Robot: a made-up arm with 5 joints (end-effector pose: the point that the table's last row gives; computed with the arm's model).
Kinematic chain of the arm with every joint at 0, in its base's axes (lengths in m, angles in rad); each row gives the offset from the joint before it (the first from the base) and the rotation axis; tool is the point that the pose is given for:
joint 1: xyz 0 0 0.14 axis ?
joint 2: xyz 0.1 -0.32 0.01 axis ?
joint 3: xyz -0.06 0 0.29 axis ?
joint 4: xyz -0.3 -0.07 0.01 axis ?
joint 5: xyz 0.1 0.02 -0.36 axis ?
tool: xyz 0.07 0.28 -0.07
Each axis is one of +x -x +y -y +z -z.
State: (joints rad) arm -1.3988 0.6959 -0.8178 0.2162 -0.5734
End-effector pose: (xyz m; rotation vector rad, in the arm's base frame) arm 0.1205 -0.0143 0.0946 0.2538 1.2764 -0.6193
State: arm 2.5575 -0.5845 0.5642 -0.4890 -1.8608
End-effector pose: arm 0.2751 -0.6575 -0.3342 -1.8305 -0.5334 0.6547
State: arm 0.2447 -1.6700 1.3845 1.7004 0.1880
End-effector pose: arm -0.1017 0.2386 -0.0726 -0.2746 -0.3788 1.3848
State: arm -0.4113 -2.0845 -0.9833 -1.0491 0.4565
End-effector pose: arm -0.2532 -0.7248 -0.1606 -1.5349 -0.3746 -1.4359
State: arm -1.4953 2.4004 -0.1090 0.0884 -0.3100
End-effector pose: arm 0.2630 -0.4273 0.2744 1.7512 0.4431 -1.6378
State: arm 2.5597 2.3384 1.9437 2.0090 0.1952
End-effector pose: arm 0.4173 -0.7557 0.4928 -0.8500 -0.8323 -1.1706
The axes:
joint 1: -y
joint 2: +x
joint 3: +z
joint 4: -y
joint 5: -z

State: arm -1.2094 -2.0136 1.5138 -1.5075 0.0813
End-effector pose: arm 0.4921 0.0541 0.5653 1.6682 -1.1617 -0.7125
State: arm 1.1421 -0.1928 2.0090 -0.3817 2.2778
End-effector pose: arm 0.3172 -0.4278 0.4218 -0.3222 -1.3424 -0.5227
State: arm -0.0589 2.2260 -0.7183 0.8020 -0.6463
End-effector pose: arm 0.1902 -0.4124 0.2726 1.6208 -0.1961 -0.7039
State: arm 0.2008 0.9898 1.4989 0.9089 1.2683
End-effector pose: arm 0.0062 -0.4551 0.5772 1.8676 -0.4199 0.3114
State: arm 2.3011 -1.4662 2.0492 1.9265 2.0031
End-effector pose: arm -0.1605 0.4404 0.3313 0.6406 -1.6613 0.1307
